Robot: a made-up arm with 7 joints. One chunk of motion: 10 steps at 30 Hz.
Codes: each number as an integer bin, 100 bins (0 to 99) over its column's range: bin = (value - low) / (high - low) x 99, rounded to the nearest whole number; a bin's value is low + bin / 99 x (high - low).
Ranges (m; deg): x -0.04..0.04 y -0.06..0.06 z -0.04..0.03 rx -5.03..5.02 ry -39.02..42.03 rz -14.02..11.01
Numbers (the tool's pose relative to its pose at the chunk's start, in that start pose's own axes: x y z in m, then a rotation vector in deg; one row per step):
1: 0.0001 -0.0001 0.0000 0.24 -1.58 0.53
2: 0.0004 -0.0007 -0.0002 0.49 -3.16 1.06
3: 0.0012 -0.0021 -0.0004 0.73 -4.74 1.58
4: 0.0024 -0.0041 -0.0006 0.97 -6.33 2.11
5: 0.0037 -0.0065 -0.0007 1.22 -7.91 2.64
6: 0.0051 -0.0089 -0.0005 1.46 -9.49 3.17
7: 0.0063 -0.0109 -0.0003 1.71 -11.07 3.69
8: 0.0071 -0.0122 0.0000 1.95 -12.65 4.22
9: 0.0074 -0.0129 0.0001 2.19 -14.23 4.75
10: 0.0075 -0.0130 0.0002 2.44 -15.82 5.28
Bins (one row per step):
1: 50 49 57 52 46 58
2: 50 49 56 54 44 60
3: 51 48 56 57 42 62
4: 52 46 56 59 40 64
5: 54 44 56 62 38 66
6: 56 42 56 64 36 68
7: 57 41 56 66 34 70
8: 58 39 57 69 32 72
9: 59 39 57 71 30 74
10: 59 39 57 74 28 76

